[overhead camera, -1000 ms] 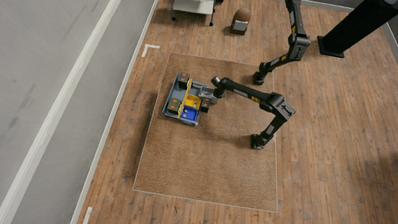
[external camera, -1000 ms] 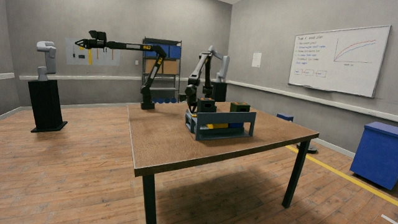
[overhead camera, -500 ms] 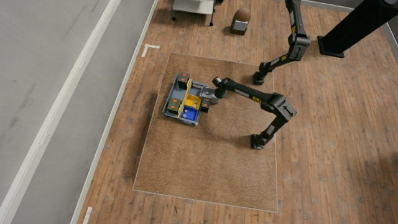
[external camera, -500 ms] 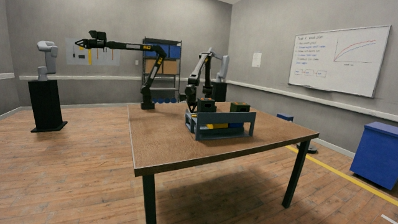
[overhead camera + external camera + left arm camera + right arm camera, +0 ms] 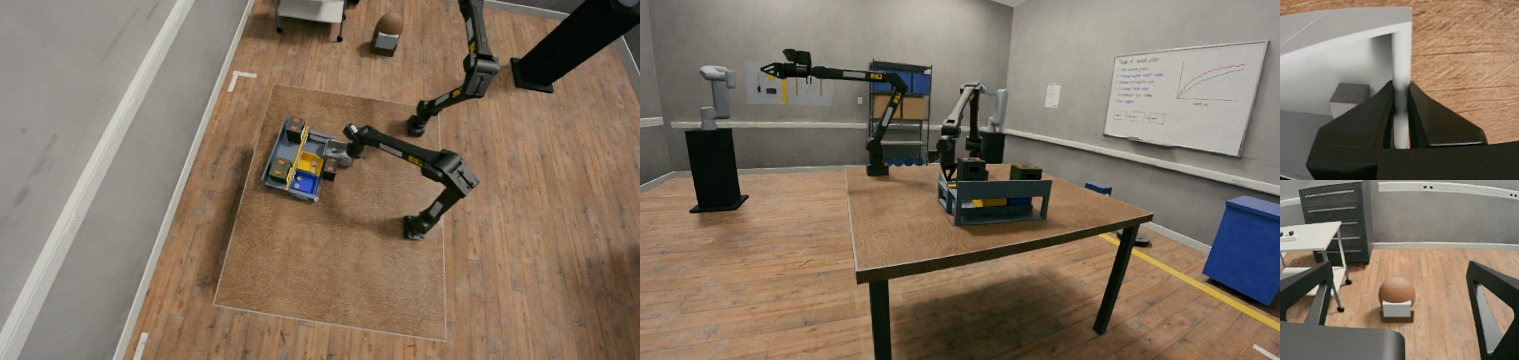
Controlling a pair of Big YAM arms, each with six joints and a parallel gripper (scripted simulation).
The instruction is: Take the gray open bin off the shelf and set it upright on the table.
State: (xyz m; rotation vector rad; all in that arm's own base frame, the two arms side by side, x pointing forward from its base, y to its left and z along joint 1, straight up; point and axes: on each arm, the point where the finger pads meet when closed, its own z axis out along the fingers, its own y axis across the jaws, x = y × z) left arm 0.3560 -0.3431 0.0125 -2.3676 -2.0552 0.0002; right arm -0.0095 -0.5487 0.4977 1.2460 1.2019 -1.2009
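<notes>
Now: the gray open bin 80 mm ahead of my left hand and 10 mm to the right of it. Also, from my left hand: blue-gray shelf 280 mm ahead, 80 mm to the left, 10 mm above; yellow bin 250 mm ahead, 80 mm to the left, 10 mm below; blue bin 260 mm ahead, 190 mm to the left, 10 mm below.
</notes>
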